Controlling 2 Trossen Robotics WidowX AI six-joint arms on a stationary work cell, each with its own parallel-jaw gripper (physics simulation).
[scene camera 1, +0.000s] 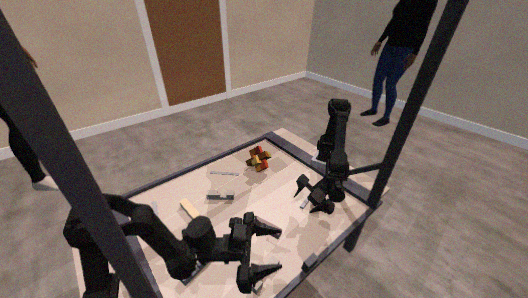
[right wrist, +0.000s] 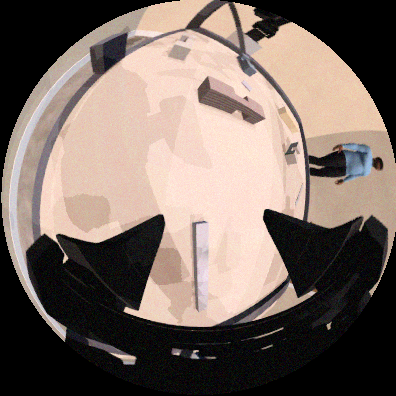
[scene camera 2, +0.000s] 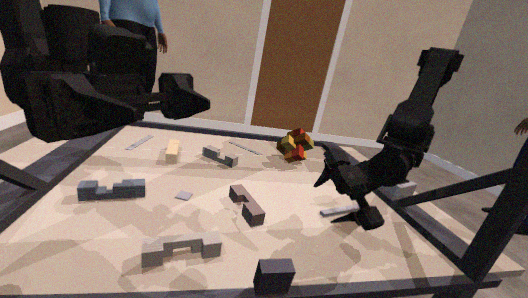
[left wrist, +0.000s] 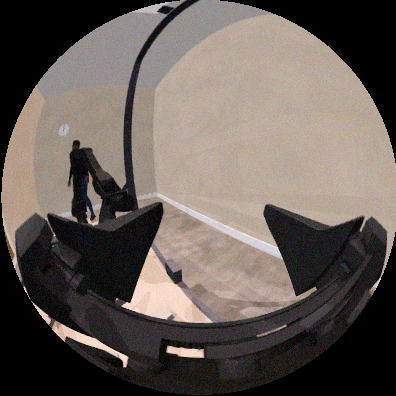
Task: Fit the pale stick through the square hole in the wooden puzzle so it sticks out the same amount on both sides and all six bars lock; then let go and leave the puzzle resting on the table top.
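Frame: origin at the left arm's base, x ahead, y left, z up, level; metres.
Seen in the pictures: left gripper, fingertip midpoint: [scene camera 1: 281,247] [scene camera 2: 178,109] [left wrist: 215,208]; right gripper, fingertip midpoint: [scene camera 1: 301,204] [right wrist: 214,216] [scene camera 2: 322,203]; right arm's base, origin of the base link: [scene camera 1: 323,157].
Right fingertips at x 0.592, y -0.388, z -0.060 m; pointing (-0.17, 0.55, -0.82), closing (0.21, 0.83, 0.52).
Offsets run from my right fingertips to a thing's middle. Level surfaces: height alone.
The red and yellow puzzle [scene camera 1: 257,160] [scene camera 2: 298,153] sits at the back of the table top @(dz -0.038 m) [scene camera 2: 295,200]; its square hole cannot be made out. A pale grey-white stick @(dx +0.084, dy -0.021, dz -0.033 m) [scene camera 1: 303,204] [scene camera 2: 337,211] [right wrist: 200,265] lies flat on the table near the right side. My right gripper [scene camera 1: 304,203] [scene camera 2: 325,203] [right wrist: 214,216] is open; in the right wrist view the stick lies between its spread fingers, ungripped. My left gripper [scene camera 1: 280,249] [scene camera 2: 176,109] [left wrist: 215,208] is open and empty, raised above the table, far from the puzzle and the stick.
A brown notched bar @(dx -0.141, dy +0.111, dz -0.023 m) [scene camera 2: 246,205] [right wrist: 230,102] lies mid-table. Grey notched bars @(dx -0.366, dy +0.286, dz -0.023 m) [scene camera 2: 111,190] @(dx -0.316, dy +0.060, dz -0.023 m) [scene camera 2: 181,246] @(dx -0.047, dy +0.364, dz -0.023 m) [scene camera 2: 220,156], a yellowish block @(dx -0.169, dy +0.444, dz -0.023 m) [scene camera 1: 189,208] [scene camera 2: 172,151] and thin strips @(dx -0.223, dy +0.578, dz -0.037 m) [scene camera 2: 139,142] @(dx +0.109, dy +0.423, dz -0.037 m) [scene camera 2: 244,148] lie around. A dark block @(dx -0.239, dy -0.074, dz -0.006 m) [scene camera 1: 310,263] [scene camera 2: 274,276] stands at the front edge.
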